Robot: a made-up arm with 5 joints.
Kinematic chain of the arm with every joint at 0, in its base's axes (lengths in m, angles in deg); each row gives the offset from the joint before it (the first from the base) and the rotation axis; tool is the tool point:
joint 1: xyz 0 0 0.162 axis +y
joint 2: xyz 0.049 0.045 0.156 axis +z
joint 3: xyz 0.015 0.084 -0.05 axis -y
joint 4: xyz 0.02 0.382 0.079 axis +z
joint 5: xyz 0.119 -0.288 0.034 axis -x
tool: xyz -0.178 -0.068 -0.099
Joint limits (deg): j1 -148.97..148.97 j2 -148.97..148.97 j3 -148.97..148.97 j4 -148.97..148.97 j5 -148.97..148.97
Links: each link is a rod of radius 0.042 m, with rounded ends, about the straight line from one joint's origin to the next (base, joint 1, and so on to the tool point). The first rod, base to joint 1, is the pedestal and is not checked.
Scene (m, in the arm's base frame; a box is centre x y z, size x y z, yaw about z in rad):
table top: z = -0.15
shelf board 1: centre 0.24 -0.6 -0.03 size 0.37 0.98 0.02 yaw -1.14
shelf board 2: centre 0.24 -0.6 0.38 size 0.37 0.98 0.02 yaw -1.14
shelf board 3: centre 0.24 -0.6 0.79 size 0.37 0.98 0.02 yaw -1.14
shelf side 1: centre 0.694 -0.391 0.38 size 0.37 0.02 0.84 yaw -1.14
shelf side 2: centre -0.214 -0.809 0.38 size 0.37 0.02 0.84 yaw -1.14
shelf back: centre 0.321 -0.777 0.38 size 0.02 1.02 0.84 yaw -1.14
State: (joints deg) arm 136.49 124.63 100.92 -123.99 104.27
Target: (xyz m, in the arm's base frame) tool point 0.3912 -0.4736 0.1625
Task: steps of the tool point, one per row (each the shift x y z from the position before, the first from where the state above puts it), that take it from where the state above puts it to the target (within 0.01 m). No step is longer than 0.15 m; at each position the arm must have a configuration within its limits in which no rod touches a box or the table.
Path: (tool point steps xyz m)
1: -0.0313 0.0668 0.0144
2: -0.0304 0.0672 0.0000
3: -0.0295 0.0642 -0.0144
4: -0.0130 -0.0019 -0.0643
5: 0.0154 -0.0087 -0.0820
6: 0.0402 0.0013 -0.0949
7: 0.0534 0.0254 -0.1032
8: 0.0492 0.0566 -0.1059
9: 0.0283 -0.0707 0.0224
10: 0.0319 -0.0704 0.0063
11: 0.0323 -0.0667 -0.0086
12: 0.0304 -0.0597 -0.0201

